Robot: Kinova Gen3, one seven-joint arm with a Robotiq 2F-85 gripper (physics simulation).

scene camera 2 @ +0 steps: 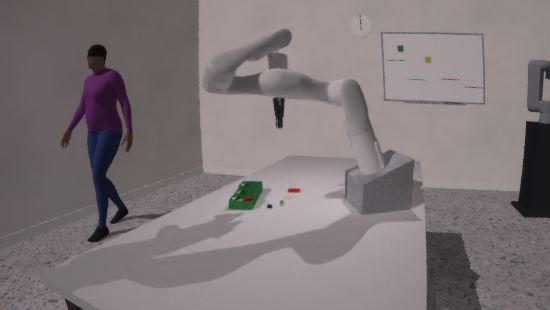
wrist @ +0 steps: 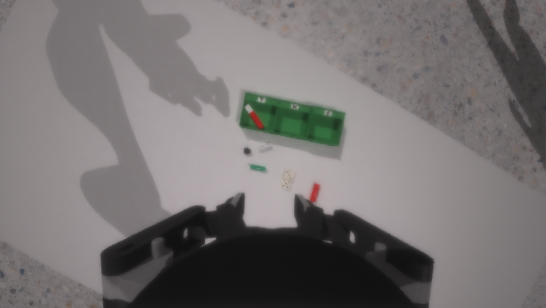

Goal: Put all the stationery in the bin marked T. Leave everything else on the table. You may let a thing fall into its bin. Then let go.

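Frame: origin at the arm's base, x ahead, y left, z up, level; metres.
Seen in the pictures: gripper, fingertip midpoint: (scene camera 2: 279,127) (wrist: 269,203); arm's base at its link origin: (scene camera 2: 373,168).
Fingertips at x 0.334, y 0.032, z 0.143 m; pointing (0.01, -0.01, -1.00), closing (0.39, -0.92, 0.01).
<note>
Pixels of each thing's middle, then the offset from my fingertips to it. "spot": a spot on its surface instead. Level surfaces: height alone.
- green three-part bin tray at the middle of its body: (wrist: 291,120) (scene camera 2: 246,194) 0.001 m right, 0.140 m ahead, 0.257 m down
- white end at a spot on its surface: (wrist: 256,119) (scene camera 2: 247,198) spot: 0.079 m left, 0.102 m ahead, 0.246 m down
- small black piece at the middle of its body: (wrist: 247,151) (scene camera 2: 269,206) 0.070 m left, 0.020 m ahead, 0.272 m down
- small grey-white piece at the middle of its body: (wrist: 265,147) 0.031 m left, 0.048 m ahead, 0.271 m down
- green bar at the middle of its body: (wrist: 257,167) (scene camera 2: 281,203) 0.027 m left, 0.009 m back, 0.271 m down
- dotted cream domino at the middle of its body: (wrist: 287,179) (scene camera 2: 287,196) 0.059 m right, 0.003 m back, 0.273 m down
- red block at the middle of its body: (wrist: 314,193) (scene camera 2: 294,190) 0.142 m right, 0.008 m back, 0.269 m down
- table at its surface level: 0.276 m down
A green three-part bin tray (scene camera 2: 244,204) (wrist: 291,136) stands on the table, its compartments labelled; the T compartment is at the left end in the wrist view. A red marker or similar stick with a white end (scene camera 2: 247,199) (wrist: 256,119) leans inside the T compartment. On the table near the tray lie a small black piece (scene camera 2: 269,206) (wrist: 247,151), a small grey-white piece (wrist: 265,148), a green bar (scene camera 2: 281,202) (wrist: 258,168), a dotted cream domino (scene camera 2: 287,197) (wrist: 287,179) and a red block (scene camera 2: 294,190) (wrist: 315,192). My gripper (scene camera 2: 279,126) (wrist: 269,203) is open and empty, high above the table.
The table (scene camera 2: 320,290) (wrist: 425,200) carries the robot's grey base block (scene camera 2: 382,187) to the right of the tray. A person in a purple top (scene camera 2: 103,102) is beyond the table's left edge. Another arm on a black stand (scene camera 2: 537,170) is at the far right.
</note>
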